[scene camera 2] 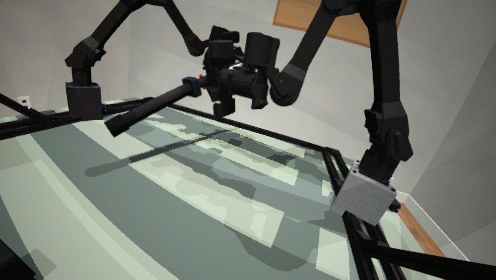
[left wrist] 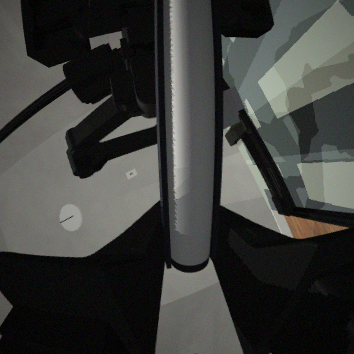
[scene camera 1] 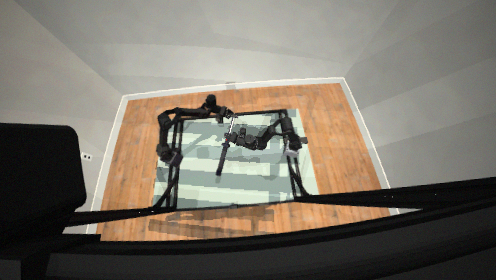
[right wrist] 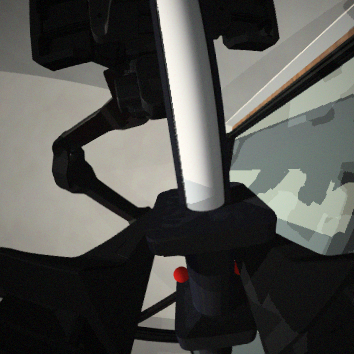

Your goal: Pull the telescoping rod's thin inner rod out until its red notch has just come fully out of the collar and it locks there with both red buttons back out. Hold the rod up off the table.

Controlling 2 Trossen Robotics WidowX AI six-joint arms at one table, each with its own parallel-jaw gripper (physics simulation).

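Observation:
The telescoping rod's dark outer tube (scene camera 1: 221, 160) (scene camera 2: 150, 107) is tilted above the table, its shadow apart from it. The thin pale inner rod (scene camera 1: 232, 125) (left wrist: 192, 140) (right wrist: 192, 110) extends from the dark collar (right wrist: 212, 222). One red button (right wrist: 180, 274) stands out below the collar in the right wrist view; another red button (right wrist: 237, 267) shows partly beside the finger. No red notch is visible on the rod. My left gripper (scene camera 1: 232, 115) (left wrist: 182, 205) is shut on the inner rod near its end. My right gripper (scene camera 1: 227, 137) (right wrist: 193, 215) is shut on the outer tube by the collar.
The striped pale-green and grey table top (scene camera 1: 200, 187) (scene camera 2: 150, 235) lies below the rod, within a black frame (scene camera 1: 245, 203). Both arms meet closely above it near the upper part of the picture in scene camera 1. A black beam crosses the front of that view.

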